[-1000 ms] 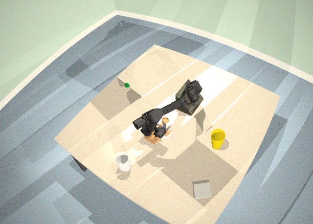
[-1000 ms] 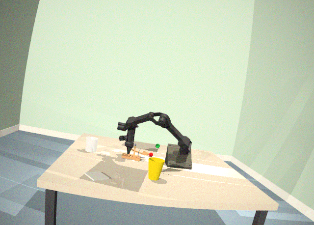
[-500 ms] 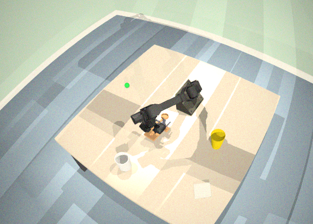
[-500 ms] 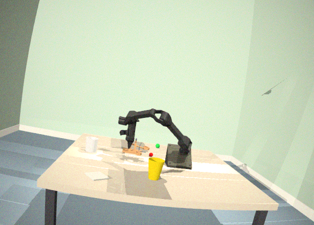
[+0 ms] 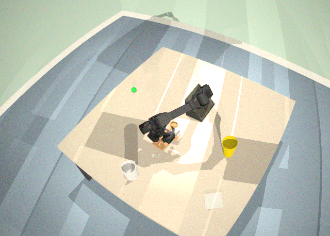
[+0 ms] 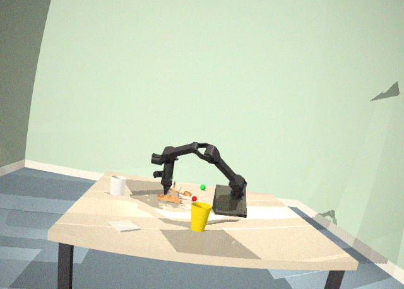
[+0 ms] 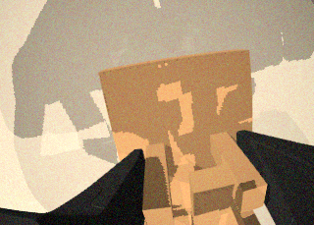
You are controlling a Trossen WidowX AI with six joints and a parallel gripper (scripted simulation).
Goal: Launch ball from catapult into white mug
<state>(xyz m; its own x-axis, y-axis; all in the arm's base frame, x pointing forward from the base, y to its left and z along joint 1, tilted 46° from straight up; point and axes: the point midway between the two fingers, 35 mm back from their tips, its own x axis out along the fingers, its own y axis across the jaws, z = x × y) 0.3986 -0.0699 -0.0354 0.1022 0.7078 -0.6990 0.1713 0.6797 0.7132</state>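
Right now my gripper tip is 200 mm past the red ball, 90 mm to the left of it and 40 mm above it. From my gripper tip the other things lie so: white mug: 270 mm ahead, 60 mm to the right, 20 mm below; wooden catapult: 60 mm behind, 30 mm to the left, 20 mm above; yellow cup: 400 mm to the left, 100 mm behind, 20 mm below.
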